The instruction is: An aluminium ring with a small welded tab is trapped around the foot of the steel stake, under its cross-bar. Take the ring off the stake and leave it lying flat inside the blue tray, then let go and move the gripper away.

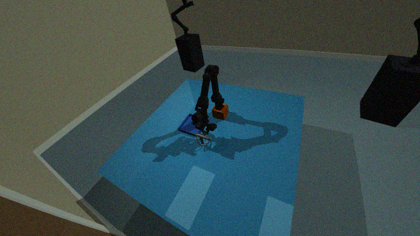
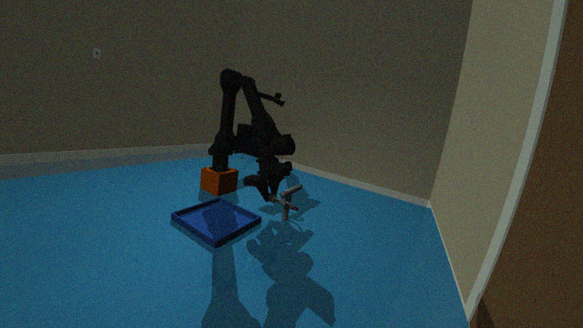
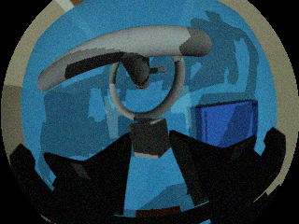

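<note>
Right now my gripper tip is 50 mm short of the aluminium ring and 10 mm to the right of it. Also, from my gripper tip: blue tray (180 mm to the right, 50 mm behind, 40 mm below).
</note>
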